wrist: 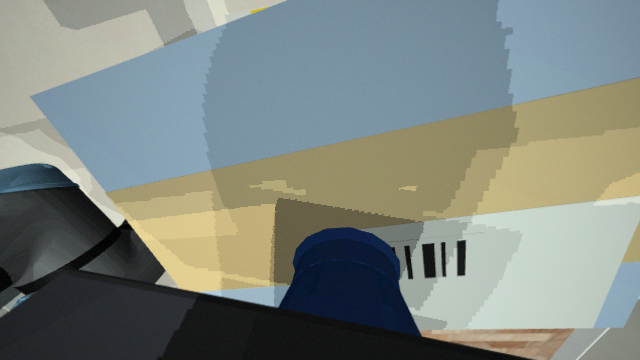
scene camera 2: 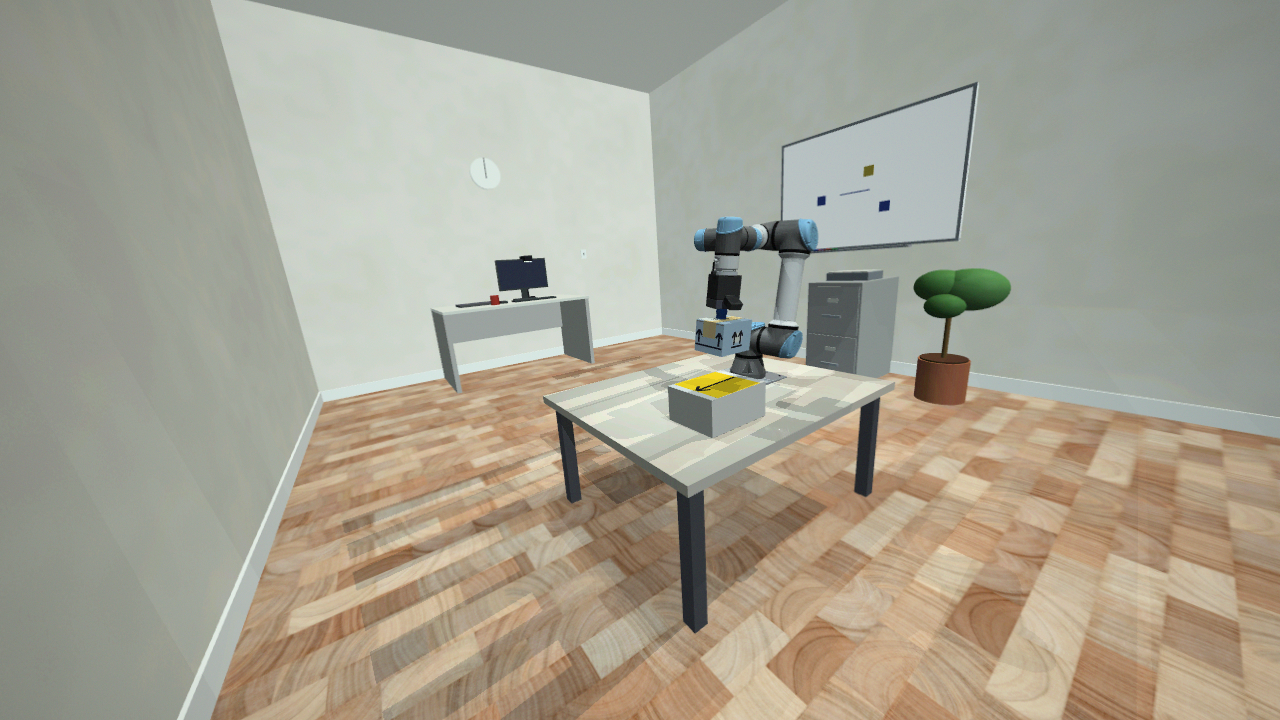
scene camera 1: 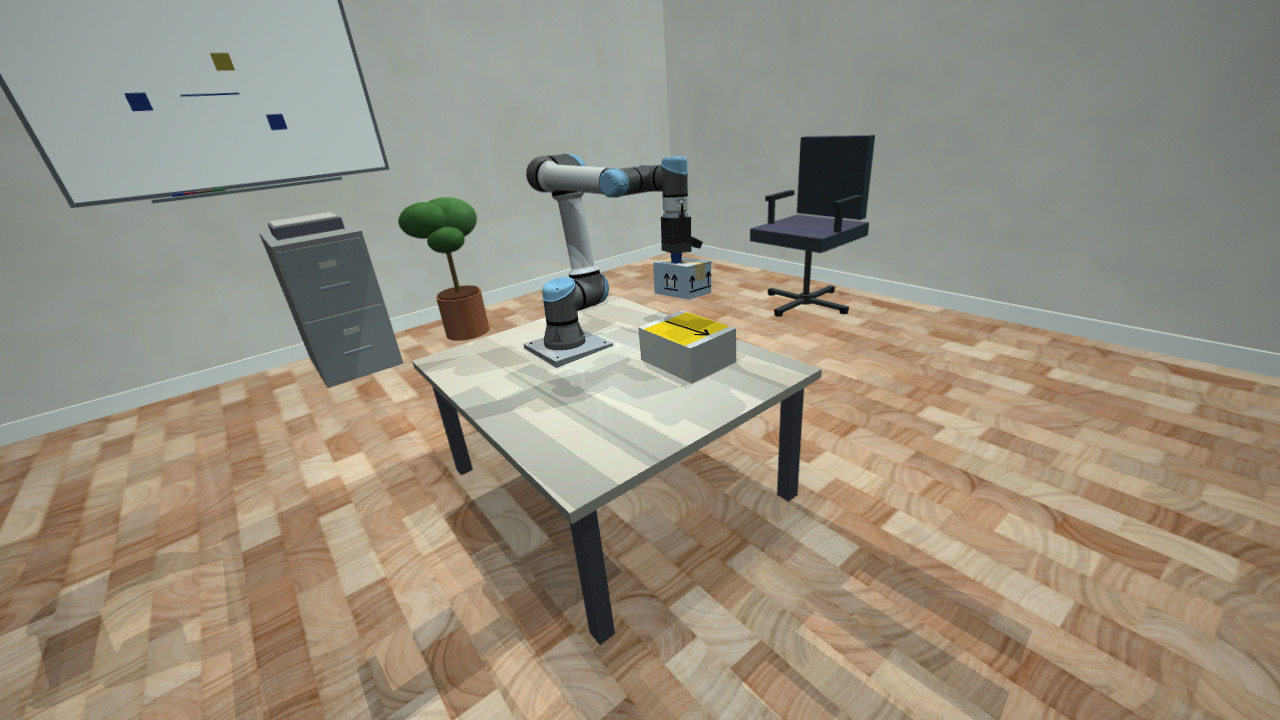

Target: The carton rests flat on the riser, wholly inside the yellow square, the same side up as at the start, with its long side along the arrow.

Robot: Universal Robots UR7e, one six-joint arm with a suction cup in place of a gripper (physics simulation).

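My suction gripper (scene camera 1: 675, 257) (scene camera 2: 721, 313) (wrist: 346, 250) points down, and its blue cup is on the top face of the carton (scene camera 1: 672, 279) (scene camera 2: 709, 337) (wrist: 350, 75). The light blue carton has a tan tape band and a white barcode label on top. It hangs upright and about level, its printed arrows pointing up, with a gap between it and the grey riser (scene camera 1: 662, 351) (scene camera 2: 739, 411). The yellow square (scene camera 1: 669, 334) (scene camera 2: 735, 387) on the riser's top shows its black arrow. In the wrist view the carton hides nearly all of the riser; a sliver of yellow shows at the top.
The riser stands on the table (scene camera 1: 537, 429) (scene camera 2: 626, 420), near the arm's base (scene camera 1: 568, 347) (scene camera 2: 748, 365). Farther off are an office chair (scene camera 1: 810, 232), a potted plant (scene camera 1: 462, 311) (scene camera 2: 942, 379), a filing cabinet (scene camera 1: 335, 304) (scene camera 2: 834, 326) and a desk (scene camera 2: 510, 320).
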